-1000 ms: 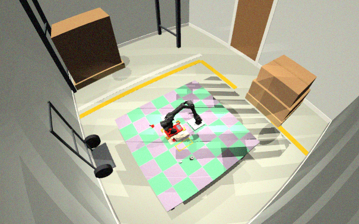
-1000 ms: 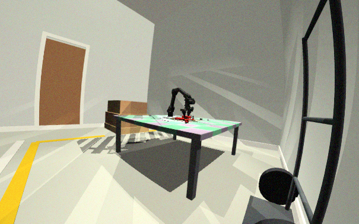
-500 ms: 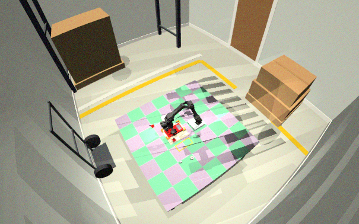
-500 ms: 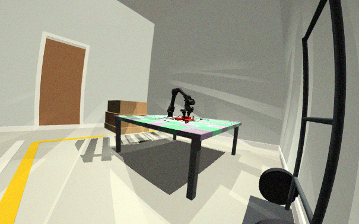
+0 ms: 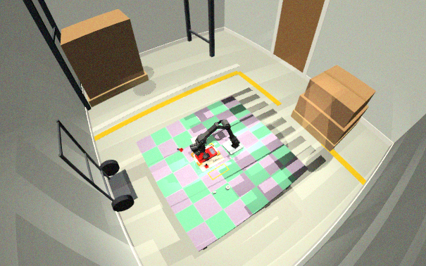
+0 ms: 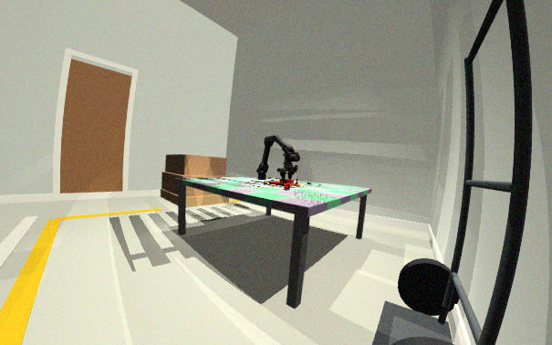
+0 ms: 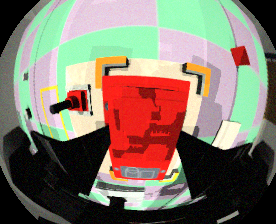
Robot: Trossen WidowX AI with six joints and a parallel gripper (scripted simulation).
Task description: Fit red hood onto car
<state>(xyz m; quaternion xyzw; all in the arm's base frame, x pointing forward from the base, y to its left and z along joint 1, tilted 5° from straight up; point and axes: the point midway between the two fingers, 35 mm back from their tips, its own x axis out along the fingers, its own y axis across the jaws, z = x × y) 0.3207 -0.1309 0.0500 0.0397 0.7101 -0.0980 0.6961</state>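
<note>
The red hood lies 10 mm above my gripper tip. The rest, counted from my gripper tip: white plate: 190 mm to the right, 110 mm behind, 40 mm below; jig: 30 mm below, 30 mm behind, 20 mm to the left; grey engine block: 10 mm to the left, 10 mm below.
</note>
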